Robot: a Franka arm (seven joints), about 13 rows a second.
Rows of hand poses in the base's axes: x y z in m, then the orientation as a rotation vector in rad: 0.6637, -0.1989, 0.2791, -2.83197, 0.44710, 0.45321; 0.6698, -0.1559, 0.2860, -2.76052, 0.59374, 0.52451; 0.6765, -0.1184, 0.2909, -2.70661, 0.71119, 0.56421; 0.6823, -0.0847, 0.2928, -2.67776, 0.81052, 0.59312; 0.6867, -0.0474, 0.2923, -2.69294, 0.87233, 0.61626; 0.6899, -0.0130, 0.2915, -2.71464, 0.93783, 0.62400; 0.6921, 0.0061, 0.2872, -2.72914, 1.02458, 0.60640; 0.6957, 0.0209, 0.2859, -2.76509, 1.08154, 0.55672; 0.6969, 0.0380, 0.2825, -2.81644, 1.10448, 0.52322; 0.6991, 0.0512, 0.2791, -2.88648, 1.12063, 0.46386; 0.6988, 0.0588, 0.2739, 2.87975, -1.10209, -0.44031; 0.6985, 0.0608, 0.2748, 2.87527, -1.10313, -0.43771
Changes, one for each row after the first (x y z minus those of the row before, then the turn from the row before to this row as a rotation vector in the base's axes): 0.0061, 0.0430, 0.0069, 0.02521, 0.06307, -0.10417; 0.0067, 0.0375, 0.0049, 0.01088, 0.04073, -0.08440; 0.0058, 0.0337, 0.0019, -0.01004, 0.03368, -0.06570; 0.0044, 0.0373, -0.0005, -0.03710, 0.02801, -0.02717; 0.0032, 0.0344, -0.0008, -0.04547, 0.01876, -0.02768; 0.0022, 0.0191, -0.0043, -0.05011, 0.00443, -0.04387; 0.0036, 0.0148, -0.0013, -0.05839, -0.01764, -0.02059; 0.0012, 0.0171, -0.0034, -0.05596, -0.00820, 0.00572; 0.0022, 0.0132, -0.0034, -0.07146, -0.02066, 0.01539; -0.0003, 0.0076, -0.0052, -0.03829, 0.00009, 0.01492; -0.0003, 0.0020, 0.0009, -0.00452, 0.00031, -0.00103
